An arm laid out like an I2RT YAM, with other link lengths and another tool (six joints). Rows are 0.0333 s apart.
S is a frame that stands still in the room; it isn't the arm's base.
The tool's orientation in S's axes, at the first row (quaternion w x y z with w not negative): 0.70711, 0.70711, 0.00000, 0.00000
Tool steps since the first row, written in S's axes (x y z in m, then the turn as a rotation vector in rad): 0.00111, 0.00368, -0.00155, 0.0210, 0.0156, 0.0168; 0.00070, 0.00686, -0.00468, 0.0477, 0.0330, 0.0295; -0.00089, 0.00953, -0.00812, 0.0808, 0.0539, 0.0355; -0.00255, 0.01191, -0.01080, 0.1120, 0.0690, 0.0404; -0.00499, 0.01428, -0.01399, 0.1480, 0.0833, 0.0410; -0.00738, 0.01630, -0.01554, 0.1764, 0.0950, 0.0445
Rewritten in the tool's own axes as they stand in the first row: 0.00111, -0.00155, -0.00368, 0.0210, 0.0168, -0.0156; 0.00070, -0.00468, -0.00686, 0.0477, 0.0295, -0.0330; -0.00089, -0.00812, -0.00953, 0.0808, 0.0355, -0.0539; -0.00255, -0.01080, -0.01191, 0.1120, 0.0404, -0.0690; -0.00499, -0.01399, -0.01428, 0.1480, 0.0410, -0.0833; -0.00738, -0.01554, -0.01630, 0.1764, 0.0445, -0.0950
